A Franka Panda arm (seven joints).
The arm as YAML. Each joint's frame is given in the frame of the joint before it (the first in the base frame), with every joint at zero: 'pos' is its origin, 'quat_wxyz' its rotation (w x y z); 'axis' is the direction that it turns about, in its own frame. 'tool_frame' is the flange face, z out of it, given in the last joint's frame.
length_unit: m
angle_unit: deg
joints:
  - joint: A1
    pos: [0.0, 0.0, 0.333]
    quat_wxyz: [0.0, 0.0, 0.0, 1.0]
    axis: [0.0, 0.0, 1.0]
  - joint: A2
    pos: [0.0, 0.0, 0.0]
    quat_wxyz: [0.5, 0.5, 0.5, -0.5]
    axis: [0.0, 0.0, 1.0]
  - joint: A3
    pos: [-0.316, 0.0, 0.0]
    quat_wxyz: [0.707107, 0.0, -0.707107, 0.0]
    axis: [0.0, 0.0, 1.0]
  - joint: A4
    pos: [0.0, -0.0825, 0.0]
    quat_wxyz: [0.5, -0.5, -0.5, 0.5]
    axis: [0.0, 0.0, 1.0]
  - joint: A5
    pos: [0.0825, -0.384, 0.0]
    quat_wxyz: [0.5, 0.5, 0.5, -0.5]
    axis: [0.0, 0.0, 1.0]
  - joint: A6
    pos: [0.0, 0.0, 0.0]
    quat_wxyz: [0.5, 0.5, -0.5, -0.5]
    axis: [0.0, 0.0, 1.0]
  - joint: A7
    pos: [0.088, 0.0, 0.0]
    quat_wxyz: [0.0, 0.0, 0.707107, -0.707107]
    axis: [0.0, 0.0, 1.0]
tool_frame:
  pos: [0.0, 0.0, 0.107]
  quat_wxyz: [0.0, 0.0, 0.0, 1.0]
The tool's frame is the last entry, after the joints.
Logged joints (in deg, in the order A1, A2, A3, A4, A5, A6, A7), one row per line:
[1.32 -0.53 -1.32 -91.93 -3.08 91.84 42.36]
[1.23 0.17 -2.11 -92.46 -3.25 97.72 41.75]
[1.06 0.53 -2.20 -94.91 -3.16 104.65 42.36]
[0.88 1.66 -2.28 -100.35 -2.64 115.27 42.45]
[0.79 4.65 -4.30 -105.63 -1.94 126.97 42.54]
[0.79 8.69 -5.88 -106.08 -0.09 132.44 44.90]
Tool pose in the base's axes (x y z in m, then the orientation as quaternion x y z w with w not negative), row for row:
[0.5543 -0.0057 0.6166 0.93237 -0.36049 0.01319 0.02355]
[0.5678 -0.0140 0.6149 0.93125 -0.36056 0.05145 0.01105]
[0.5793 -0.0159 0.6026 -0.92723 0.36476 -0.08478 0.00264]
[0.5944 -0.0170 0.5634 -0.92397 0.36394 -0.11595 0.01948]
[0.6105 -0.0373 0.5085 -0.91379 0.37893 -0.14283 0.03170]
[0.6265 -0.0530 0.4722 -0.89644 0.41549 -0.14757 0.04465]
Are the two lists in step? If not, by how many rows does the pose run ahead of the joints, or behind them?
They are in step.
